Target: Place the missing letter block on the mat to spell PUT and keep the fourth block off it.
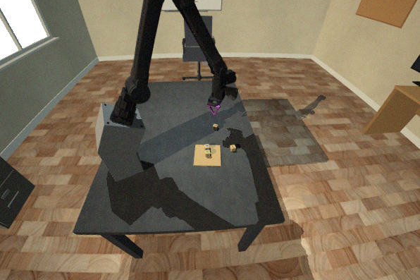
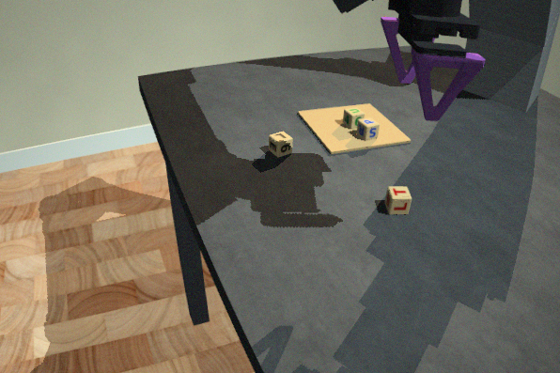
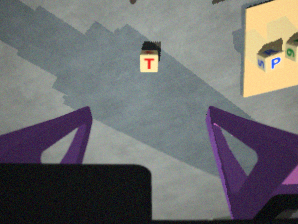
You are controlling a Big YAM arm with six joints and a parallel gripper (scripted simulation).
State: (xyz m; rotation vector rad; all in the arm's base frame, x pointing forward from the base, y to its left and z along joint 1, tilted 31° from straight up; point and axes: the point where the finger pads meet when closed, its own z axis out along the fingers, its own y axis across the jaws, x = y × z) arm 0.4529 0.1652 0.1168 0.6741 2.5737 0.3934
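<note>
Right now the T block is 14 cm below my hand. Round my hand: mat (20 cm to the right, 15 cm below, 8 cm behind).
</note>
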